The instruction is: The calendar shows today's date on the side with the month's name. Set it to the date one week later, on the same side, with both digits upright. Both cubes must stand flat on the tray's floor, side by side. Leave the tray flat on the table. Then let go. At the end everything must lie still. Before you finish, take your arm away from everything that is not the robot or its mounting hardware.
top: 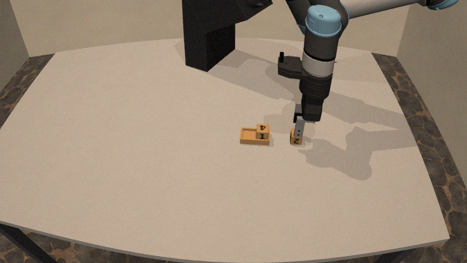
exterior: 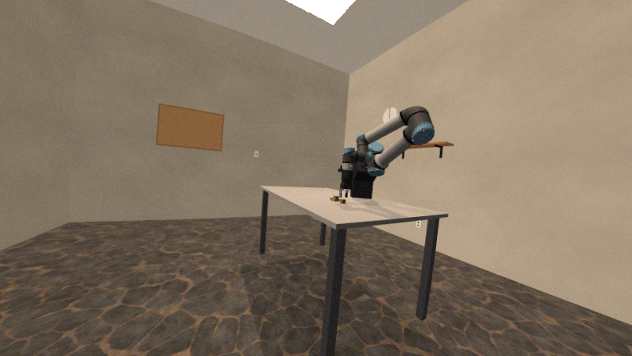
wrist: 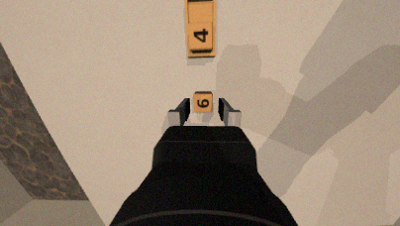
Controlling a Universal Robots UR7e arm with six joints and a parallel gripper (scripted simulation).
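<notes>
The cube lies 4 cm below my hand. From my hand the other things lie so: orange tray: 3 cm ahead, 10 cm to the right, 5 cm below.
</notes>
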